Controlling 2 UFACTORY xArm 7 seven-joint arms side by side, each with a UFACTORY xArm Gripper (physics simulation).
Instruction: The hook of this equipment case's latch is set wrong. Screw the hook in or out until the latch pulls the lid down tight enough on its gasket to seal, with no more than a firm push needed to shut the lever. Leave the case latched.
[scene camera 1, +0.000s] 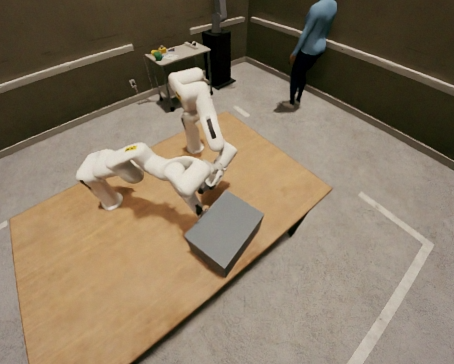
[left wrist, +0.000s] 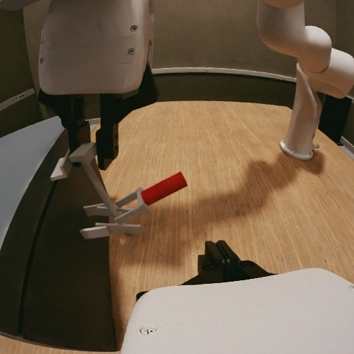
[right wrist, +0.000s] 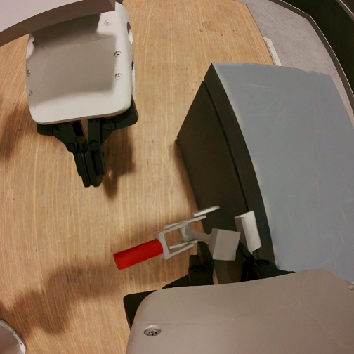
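Seen in the pictures: left gripper, fingertip midpoint: (scene camera 1: 199, 193); right gripper, fingertip midpoint: (scene camera 1: 199, 211); left arm's base, origin of the base link: (scene camera 1: 195, 147); right arm's base, origin of the base link: (scene camera 1: 112, 201).
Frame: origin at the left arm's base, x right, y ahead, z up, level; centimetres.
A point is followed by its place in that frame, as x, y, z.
The grey equipment case (scene camera 1: 225, 230) @(32.3, 70.2, 20.8) (left wrist: 65, 270) (right wrist: 305, 150) stands with its lid down. The latch's red-handled lever (left wrist: 165, 188) (right wrist: 137, 254) sticks outward from the case side, open. The hook (left wrist: 84, 152) (right wrist: 225, 244) has a pale blocky head on a thin rod and leans toward the case. Its head is beside the pale keeper (left wrist: 60, 169) (right wrist: 248, 231) on the lid edge, apparently not over it. My right gripper (left wrist: 94, 162) (right wrist: 215, 255) is around the hook head and looks shut on it; contact is partly hidden. My left gripper (left wrist: 213, 256) (right wrist: 94, 180) is shut and empty, off the case side.
The case stands near one edge of the wooden table (scene camera 1: 100, 270) @(87.5, 37.5, 0.0) (left wrist: 200, 135) (right wrist: 165, 90). Both arms come close together above the latch side. A small cart (scene camera 1: 184, 54) and a person in a blue top (scene camera 1: 317, 30) stand beyond the table.
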